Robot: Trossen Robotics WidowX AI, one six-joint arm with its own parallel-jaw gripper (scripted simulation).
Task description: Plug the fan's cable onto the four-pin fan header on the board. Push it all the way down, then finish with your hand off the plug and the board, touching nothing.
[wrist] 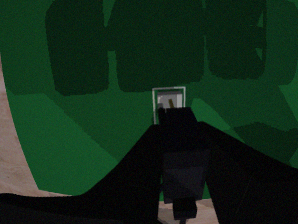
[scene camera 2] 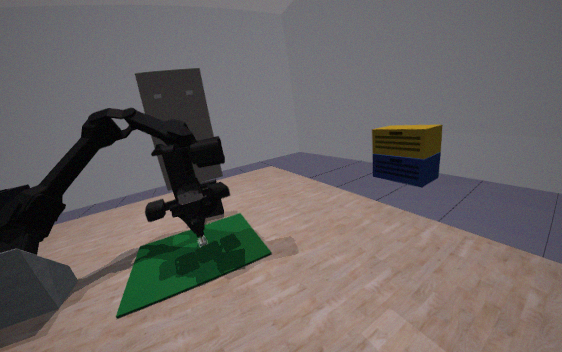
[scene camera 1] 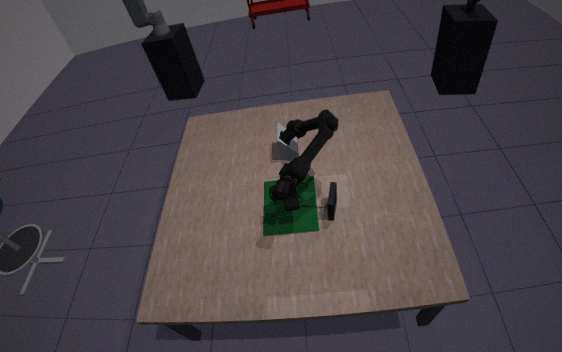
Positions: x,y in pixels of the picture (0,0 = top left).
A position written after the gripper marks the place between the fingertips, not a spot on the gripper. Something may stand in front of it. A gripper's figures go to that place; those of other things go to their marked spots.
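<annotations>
The gripper (wrist: 177,131) sits 0.10 m from the lens, and there's a black plug (wrist: 185,154) that's 0.07 m from the lens.
</annotations>
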